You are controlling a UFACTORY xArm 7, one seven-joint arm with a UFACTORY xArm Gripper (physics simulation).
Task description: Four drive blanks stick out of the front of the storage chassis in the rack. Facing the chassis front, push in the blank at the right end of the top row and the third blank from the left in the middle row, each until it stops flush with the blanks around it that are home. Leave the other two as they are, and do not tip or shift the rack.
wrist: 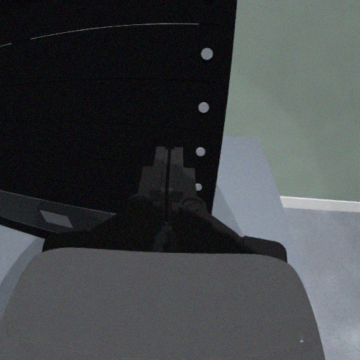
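The rack [100, 105] fills the upper left of the wrist view as a very dark, nearly black surface. A column of round light-grey studs, one of them a stud [203, 107], runs down near its right edge. My gripper [169, 165] is shut and empty, its fingertips in front of the dark surface, a little left of the studs. Whether the tips touch it cannot be told. Individual drive blanks cannot be made out in the dark, and which of them stick out cannot be told.
A dark bar with a grey rectangular label [56, 219] crosses the lower left. A pale blue-grey surface [250, 185] shows beside the rack's lower right edge. A green wall [300, 90] with a white skirting strip [320, 202] and a grey floor [330, 260] lie to the right.
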